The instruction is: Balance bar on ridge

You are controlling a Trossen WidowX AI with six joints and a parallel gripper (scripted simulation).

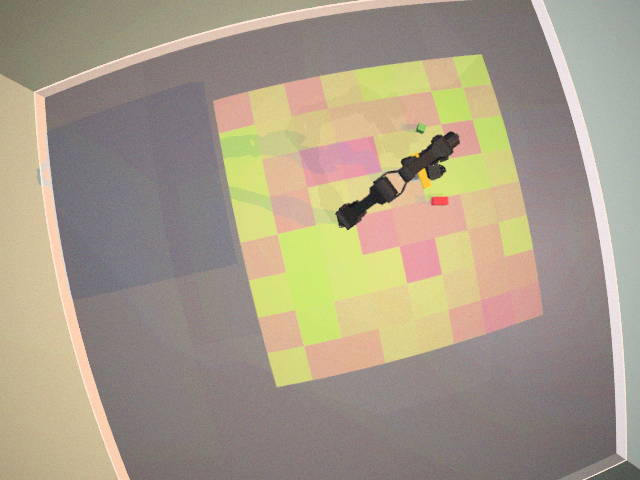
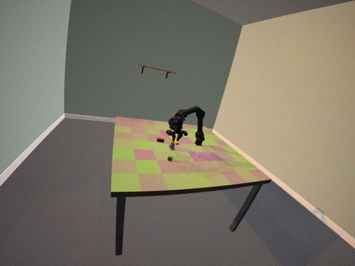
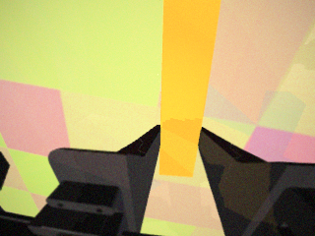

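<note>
The orange bar is 30 mm to the right of my gripper tip. The rest, counted from my gripper tip: red block 80 mm ahead, 160 mm to the right, 70 mm below; green cube 80 mm ahead, 170 mm to the left, 70 mm below.
</note>
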